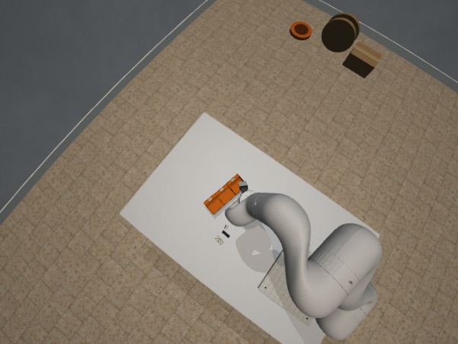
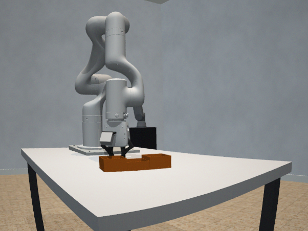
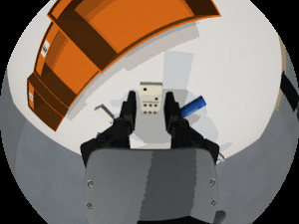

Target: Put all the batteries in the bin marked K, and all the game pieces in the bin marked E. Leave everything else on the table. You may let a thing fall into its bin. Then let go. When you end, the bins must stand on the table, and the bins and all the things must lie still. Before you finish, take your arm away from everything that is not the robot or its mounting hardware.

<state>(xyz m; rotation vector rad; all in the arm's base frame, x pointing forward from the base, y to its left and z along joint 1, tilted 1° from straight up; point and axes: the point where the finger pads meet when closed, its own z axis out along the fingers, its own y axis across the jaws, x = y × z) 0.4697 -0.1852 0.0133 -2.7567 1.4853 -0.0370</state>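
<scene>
Now: the blue battery 5 cm behind my hand, 2 cm to the right of it and 2 cm below it. The rest, counted from my hand: black battery 2 cm ahead, 19 cm to the left, 2 cm below; bin 12 cm ahead, 1 cm to the right.
</scene>
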